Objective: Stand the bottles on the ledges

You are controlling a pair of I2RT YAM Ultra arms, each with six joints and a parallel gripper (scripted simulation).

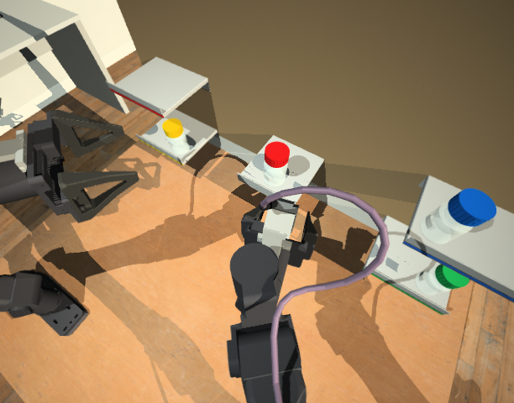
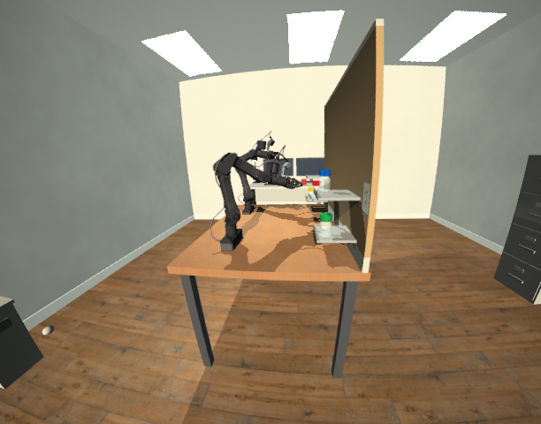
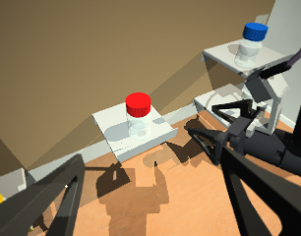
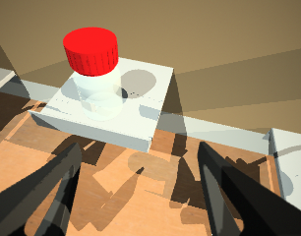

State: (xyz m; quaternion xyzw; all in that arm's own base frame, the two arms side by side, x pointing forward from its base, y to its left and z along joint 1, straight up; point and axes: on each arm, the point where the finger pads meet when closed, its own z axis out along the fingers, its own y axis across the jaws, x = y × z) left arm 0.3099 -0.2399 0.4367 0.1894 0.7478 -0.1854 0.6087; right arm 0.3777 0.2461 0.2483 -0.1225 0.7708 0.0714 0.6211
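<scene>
The red-capped bottle lies 23 cm ahead of my left hand, 21 cm below it and 13 cm to the right of it. Also, from my left hand: yellow-capped bottle (31 cm below, 25 cm ahead, 21 cm to the left); then blue-capped bottle (47 cm to the right, 20 cm ahead, 12 cm below); then brown wall (37 cm ahead, 15 cm to the right).
</scene>
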